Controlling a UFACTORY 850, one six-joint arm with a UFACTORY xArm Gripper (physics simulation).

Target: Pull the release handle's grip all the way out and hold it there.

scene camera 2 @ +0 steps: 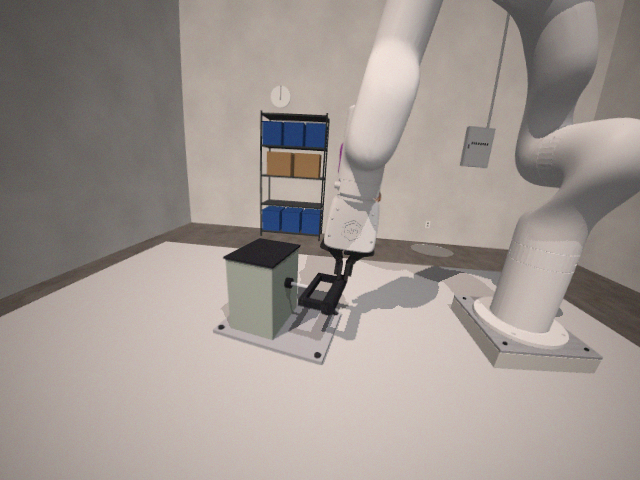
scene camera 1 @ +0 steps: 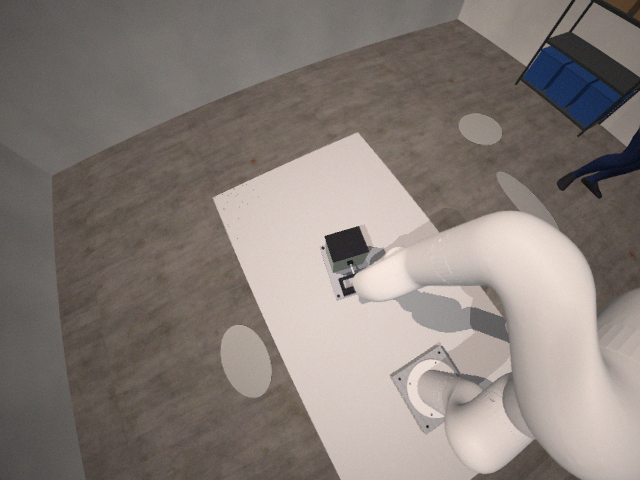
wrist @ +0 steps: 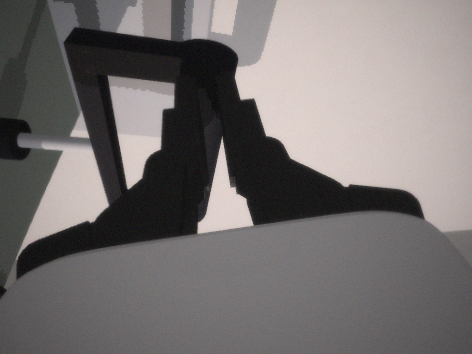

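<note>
The release handle's pale green housing point(scene camera 1: 346, 243) point(scene camera 2: 253, 294) point(wrist: 30, 200) has a black top and stands on a light base plate point(scene camera 1: 329, 279) point(scene camera 2: 305, 343). A pale rod point(scene camera 2: 298, 284) point(wrist: 60, 142) shows between the housing's black collar and the black rectangular grip point(scene camera 1: 341, 285) point(scene camera 2: 334, 294) point(wrist: 125, 55). The grip stands apart from the housing, above the plate. My gripper point(scene camera 2: 342, 277) point(wrist: 208, 102) is shut on the grip's outer bar, one finger inside the frame's opening and the other outside. In scene camera 1 the arm hides the fingers.
The white table point(scene camera 1: 310, 206) point(scene camera 2: 206, 413) carries the arm's square base plate point(scene camera 1: 403, 384) point(scene camera 2: 547, 361), on the robot's side of the housing. A shelf rack point(scene camera 1: 594, 59) point(scene camera 2: 261, 170) with blue bins stands beyond the table. A person's legs point(scene camera 1: 615, 160) show near the rack in scene camera 1.
</note>
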